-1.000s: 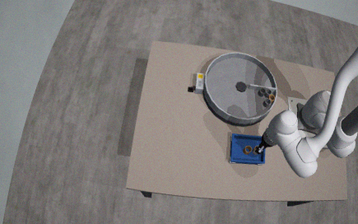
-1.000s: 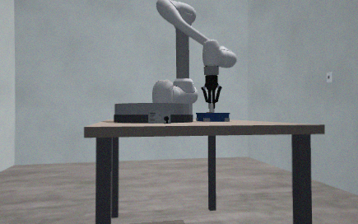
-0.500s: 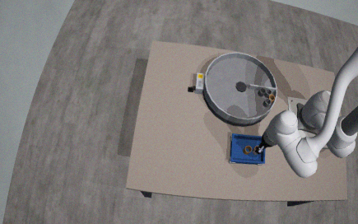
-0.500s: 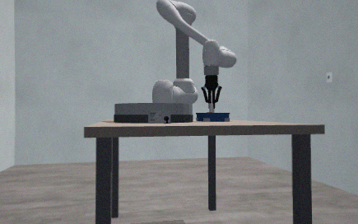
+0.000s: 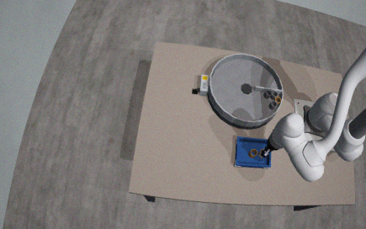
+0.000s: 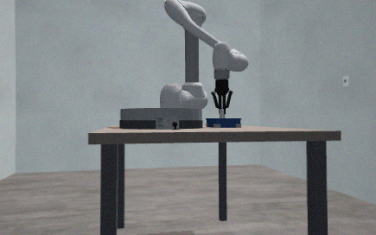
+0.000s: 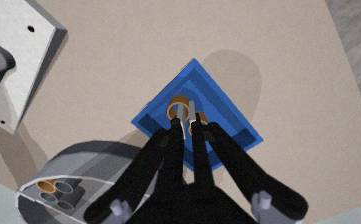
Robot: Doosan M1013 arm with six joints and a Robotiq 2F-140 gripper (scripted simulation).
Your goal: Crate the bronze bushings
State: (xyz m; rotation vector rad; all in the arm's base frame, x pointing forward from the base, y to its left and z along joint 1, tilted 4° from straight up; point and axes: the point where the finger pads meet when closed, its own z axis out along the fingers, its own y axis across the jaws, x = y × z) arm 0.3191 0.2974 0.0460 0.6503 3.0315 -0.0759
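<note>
My hand is 5 cm above the blue crate and 4 cm short of it. Also, from my hand: grey turning table: 34 cm to the right, 15 cm ahead, 2 cm below.
</note>
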